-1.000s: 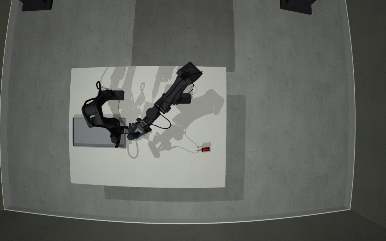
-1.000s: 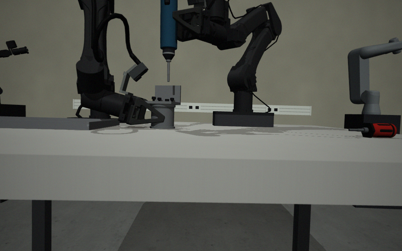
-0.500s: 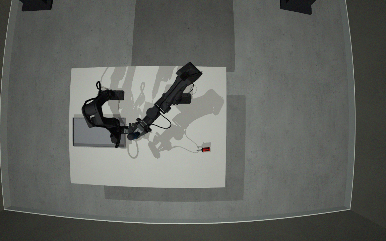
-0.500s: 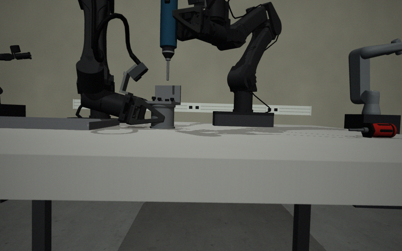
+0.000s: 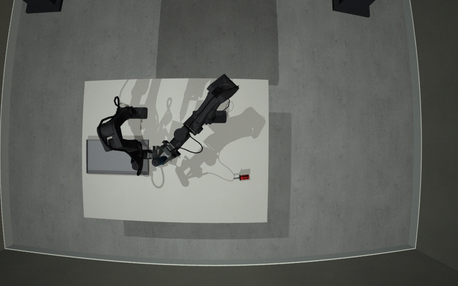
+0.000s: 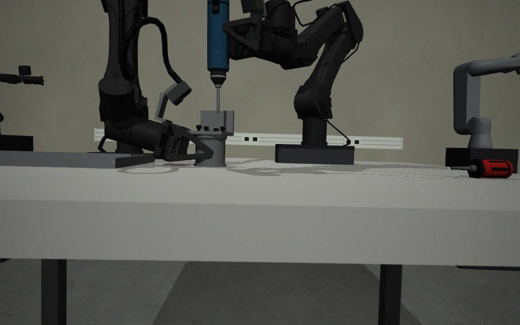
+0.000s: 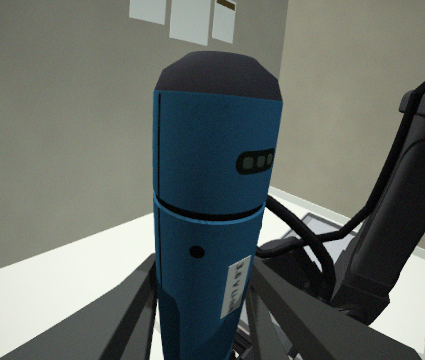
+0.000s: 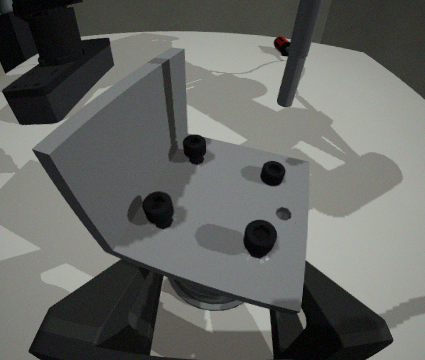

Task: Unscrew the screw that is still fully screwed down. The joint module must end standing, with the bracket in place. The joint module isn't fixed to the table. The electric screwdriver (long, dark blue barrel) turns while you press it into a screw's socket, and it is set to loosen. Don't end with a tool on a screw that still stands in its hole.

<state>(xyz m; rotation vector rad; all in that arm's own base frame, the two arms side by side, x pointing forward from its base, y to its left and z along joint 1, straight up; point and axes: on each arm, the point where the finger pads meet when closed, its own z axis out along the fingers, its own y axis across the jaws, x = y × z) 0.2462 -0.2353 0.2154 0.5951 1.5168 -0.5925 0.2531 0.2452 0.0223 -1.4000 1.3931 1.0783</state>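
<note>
Right now the joint module is right at my right hand. Also, from my right hand: flat grey plate 34 cm to the right, 4 cm ahead, 2 cm below; grey l-shaped bracket 5 cm above; screwdriver bit 10 cm above, 2 cm to the left, 2 cm ahead.
</note>
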